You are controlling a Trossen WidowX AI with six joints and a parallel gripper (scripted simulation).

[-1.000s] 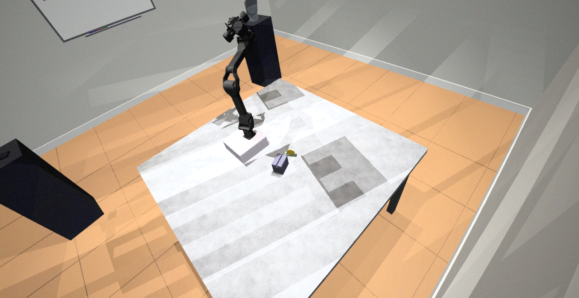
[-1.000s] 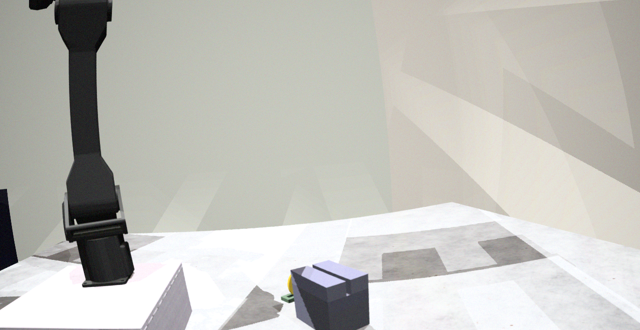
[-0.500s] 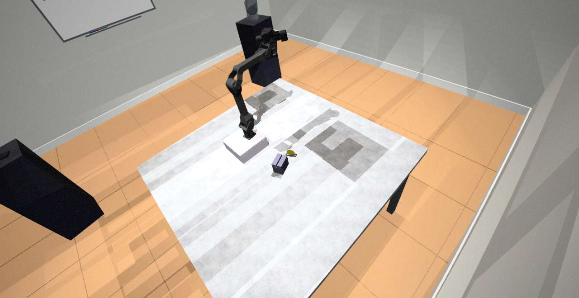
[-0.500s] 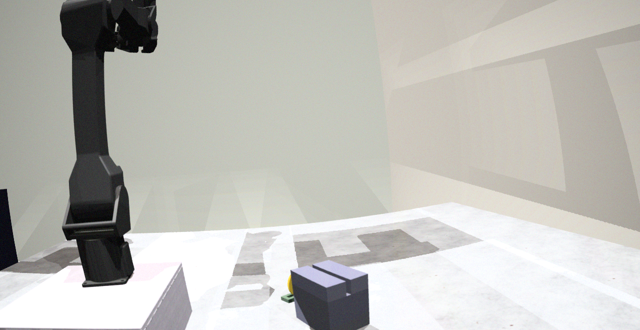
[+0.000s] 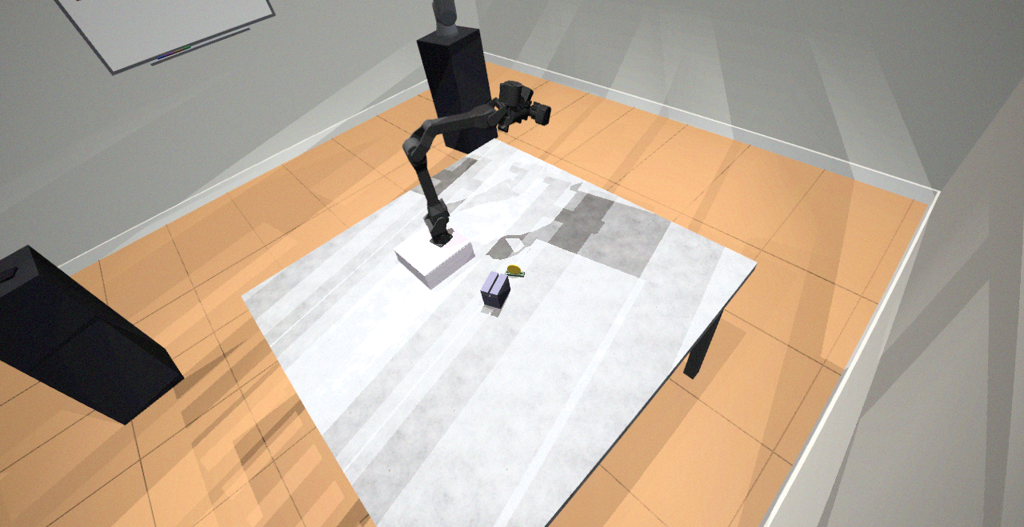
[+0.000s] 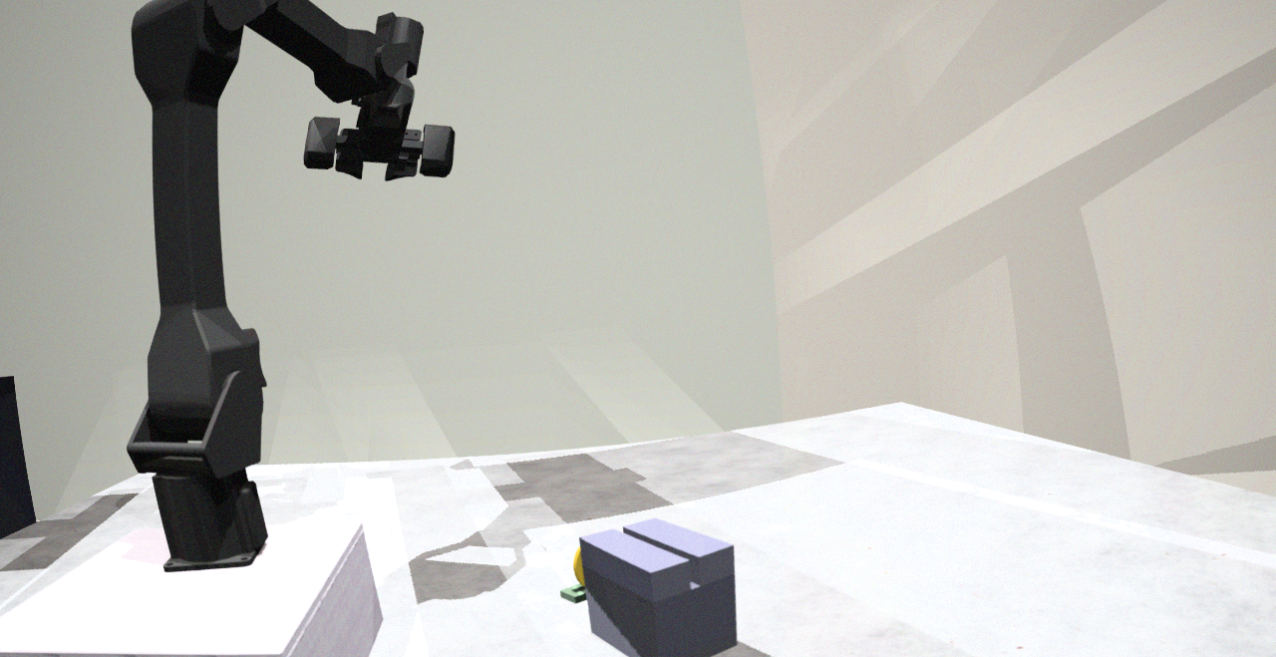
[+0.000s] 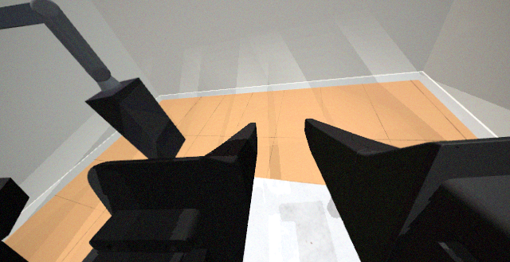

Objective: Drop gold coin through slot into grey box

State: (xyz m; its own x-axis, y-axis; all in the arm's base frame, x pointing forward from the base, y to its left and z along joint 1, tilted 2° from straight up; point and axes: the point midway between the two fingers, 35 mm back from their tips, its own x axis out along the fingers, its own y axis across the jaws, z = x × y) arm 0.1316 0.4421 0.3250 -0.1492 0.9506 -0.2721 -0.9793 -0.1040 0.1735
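My gripper tip is 41 cm to the left of the coin, 38 cm above it and 16 cm short of it.
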